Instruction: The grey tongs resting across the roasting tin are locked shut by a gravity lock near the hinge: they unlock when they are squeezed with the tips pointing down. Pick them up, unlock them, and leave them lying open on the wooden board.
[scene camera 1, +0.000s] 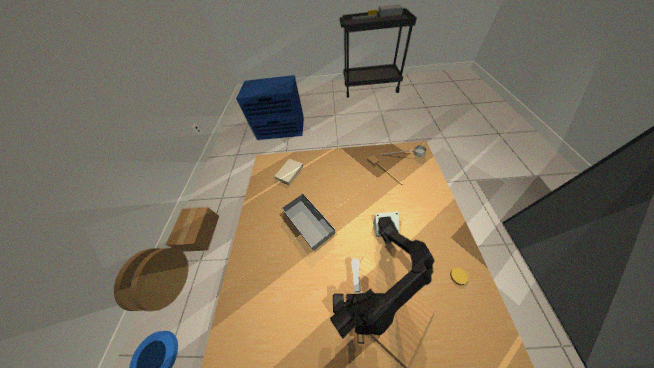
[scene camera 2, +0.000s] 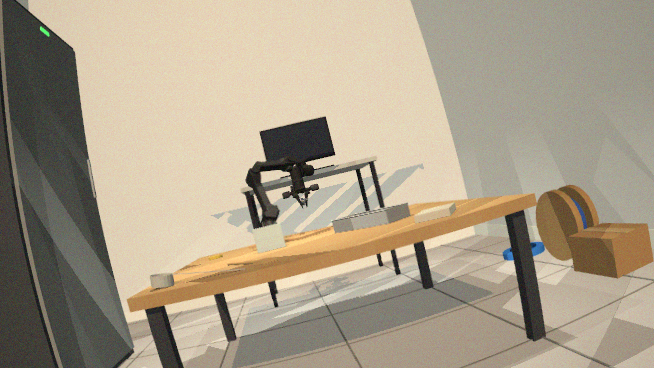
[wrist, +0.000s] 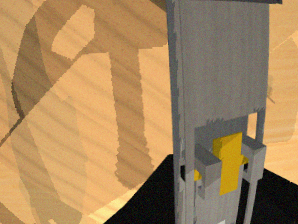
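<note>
The gripper (wrist: 199, 162) is visible, as are a yellow lock piece (wrist: 227, 148) and a wooden board (wrist: 93, 109). A grey roasting tin (scene camera 1: 313, 226) is present; a further view has the tin (scene camera 2: 383, 216).
</note>
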